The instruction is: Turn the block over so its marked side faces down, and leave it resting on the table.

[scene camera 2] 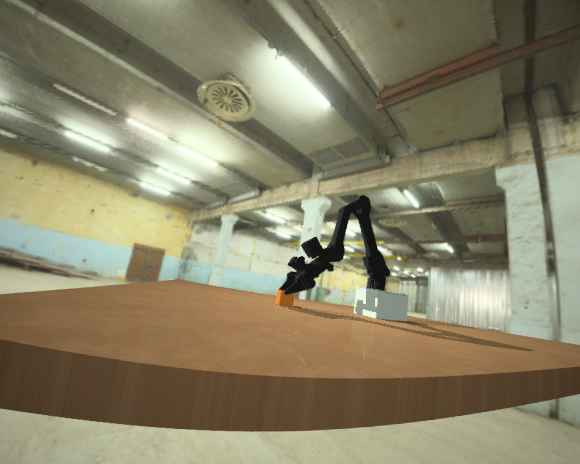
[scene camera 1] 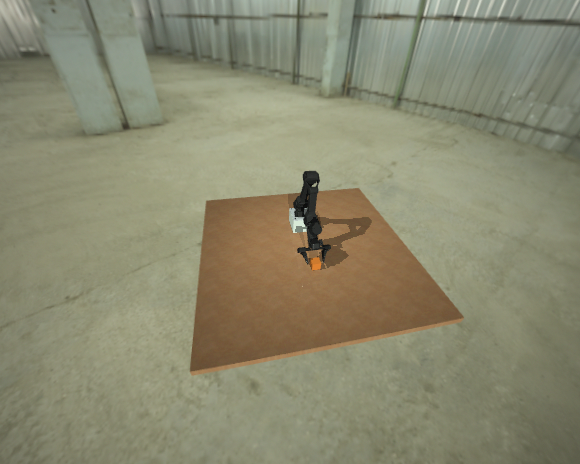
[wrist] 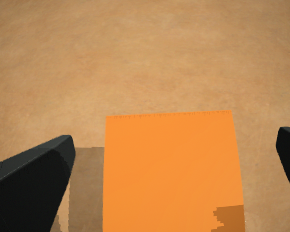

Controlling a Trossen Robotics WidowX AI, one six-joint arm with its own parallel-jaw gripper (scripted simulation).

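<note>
The wrist view shows my gripper, which is open and holds nothing. An orange block is in sight as well.
</note>
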